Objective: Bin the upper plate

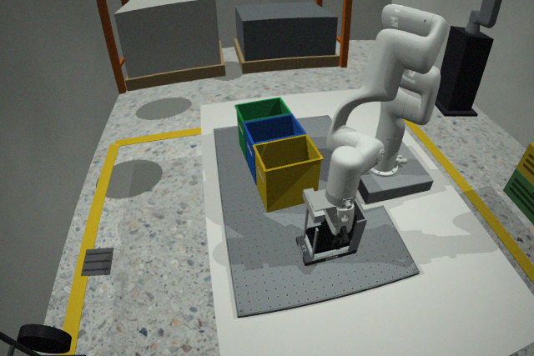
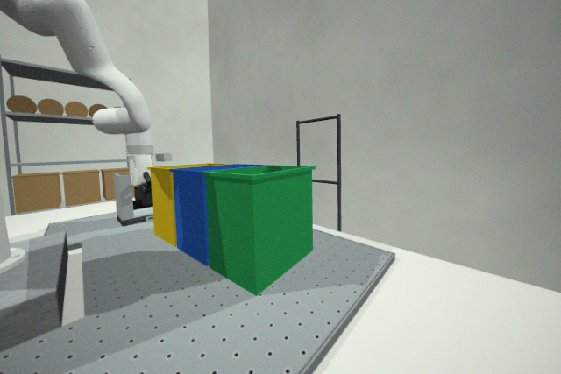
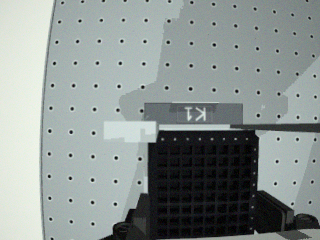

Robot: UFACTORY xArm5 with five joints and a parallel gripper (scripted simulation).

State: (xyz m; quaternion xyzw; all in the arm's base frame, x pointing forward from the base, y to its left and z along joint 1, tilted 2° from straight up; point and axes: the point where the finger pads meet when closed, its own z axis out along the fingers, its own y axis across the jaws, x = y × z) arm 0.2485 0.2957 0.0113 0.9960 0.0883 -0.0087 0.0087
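Now: hand 40 mm above the light plate. The rest, counted from my hand: blue bin 350 mm to the right, 140 mm ahead, 30 mm above; then yellow bin 230 mm to the right, 110 mm ahead, 30 mm above; then black 96-well plate 10 mm below.
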